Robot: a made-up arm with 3 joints. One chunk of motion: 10 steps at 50 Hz.
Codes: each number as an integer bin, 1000 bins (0 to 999) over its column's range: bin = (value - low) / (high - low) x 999, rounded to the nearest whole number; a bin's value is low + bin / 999 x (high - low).
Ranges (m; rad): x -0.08..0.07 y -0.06..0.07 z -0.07..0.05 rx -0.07..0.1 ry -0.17..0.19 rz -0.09..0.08
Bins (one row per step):
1: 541 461 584 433 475 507
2: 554 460 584 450 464 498
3: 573 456 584 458 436 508
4: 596 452 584 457 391 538
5: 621 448 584 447 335 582
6: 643 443 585 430 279 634
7: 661 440 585 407 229 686
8: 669 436 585 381 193 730
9: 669 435 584 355 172 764
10: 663 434 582 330 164 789
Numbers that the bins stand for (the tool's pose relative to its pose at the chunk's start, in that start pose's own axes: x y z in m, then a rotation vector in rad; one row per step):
1: 0.0012 0.0000 0.0002 0.0037 0.0012 -0.0037
2: 0.0032 -0.0001 0.0002 0.0066 -0.0028 -0.0053
3: 0.0060 -0.0007 0.0002 0.0079 -0.0129 -0.0036
4: 0.0095 -0.0012 0.0002 0.0078 -0.0291 0.0016
5: 0.0132 -0.0017 0.0002 0.0061 -0.0493 0.0090
6: 0.0165 -0.0024 0.0003 0.0032 -0.0695 0.0179
7: 0.0192 -0.0027 0.0003 -0.0007 -0.0875 0.0267
8: 0.0205 -0.0033 0.0003 -0.0052 -0.1005 0.0342
9: 0.0205 -0.0034 0.0002 -0.0096 -0.1080 0.0400
10: 0.0195 -0.0035 -0.0001 -0.0138 -0.1109 0.0443

